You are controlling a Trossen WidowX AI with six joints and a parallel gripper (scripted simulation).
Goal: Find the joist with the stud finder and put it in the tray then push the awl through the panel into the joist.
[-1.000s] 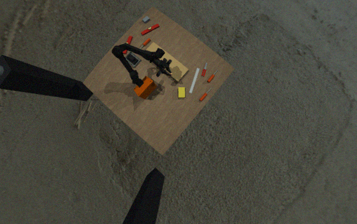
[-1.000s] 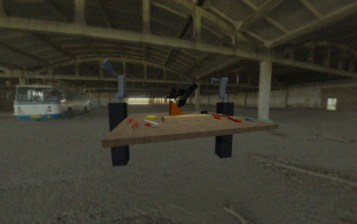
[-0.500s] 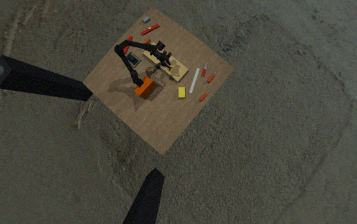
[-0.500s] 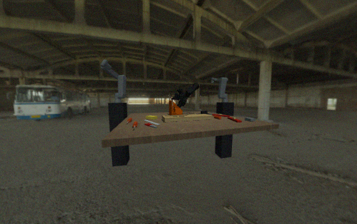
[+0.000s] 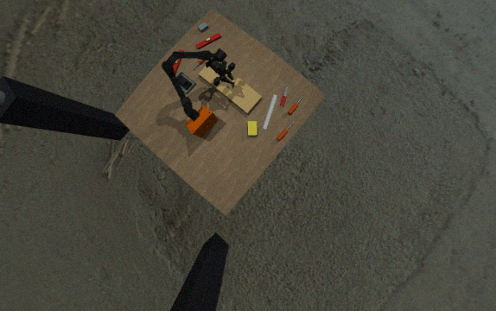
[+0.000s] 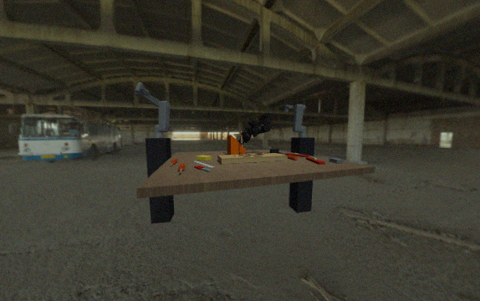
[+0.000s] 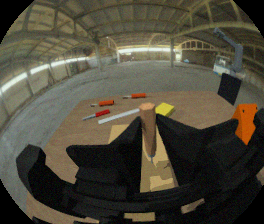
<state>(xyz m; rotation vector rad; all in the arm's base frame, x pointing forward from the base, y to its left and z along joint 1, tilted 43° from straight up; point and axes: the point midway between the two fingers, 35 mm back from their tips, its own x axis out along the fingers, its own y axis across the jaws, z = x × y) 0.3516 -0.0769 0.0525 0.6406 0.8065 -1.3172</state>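
The awl lies 1 cm behind my gripper tip, 1 cm to the left of it and 5 cm below it. Also, from my gripper tip: grey tray: 22 cm behind, 39 cm to the left, 20 cm below; then white ruler: 10 cm ahead, 29 cm to the right, 21 cm below; then yellow stud finder: 10 cm behind, 29 cm to the right, 19 cm below.
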